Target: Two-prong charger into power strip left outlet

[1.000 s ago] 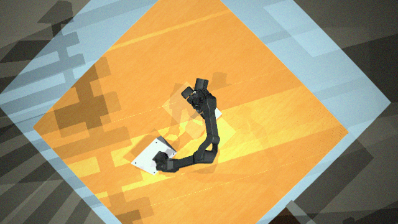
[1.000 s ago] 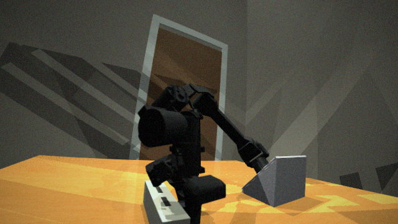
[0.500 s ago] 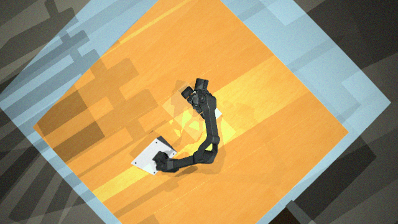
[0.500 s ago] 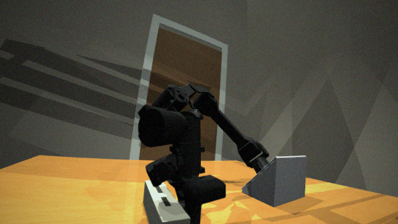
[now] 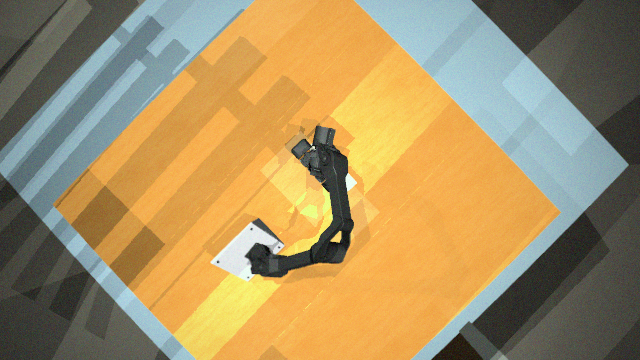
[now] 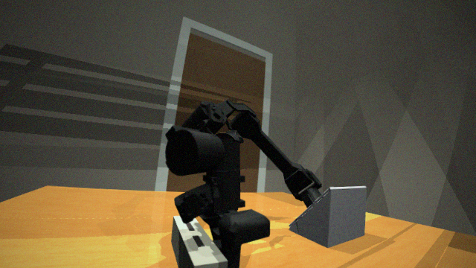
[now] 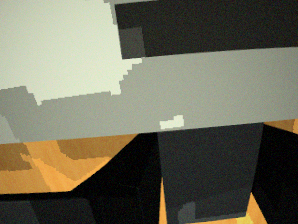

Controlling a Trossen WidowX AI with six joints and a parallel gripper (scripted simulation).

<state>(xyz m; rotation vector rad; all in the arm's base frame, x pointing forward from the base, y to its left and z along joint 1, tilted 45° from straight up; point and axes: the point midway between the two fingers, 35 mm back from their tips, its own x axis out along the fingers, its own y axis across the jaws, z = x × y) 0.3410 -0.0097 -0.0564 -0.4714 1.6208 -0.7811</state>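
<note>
Right now my gripper tip is 20 mm short of the box-shaped charger and 10 mm below it.
</note>
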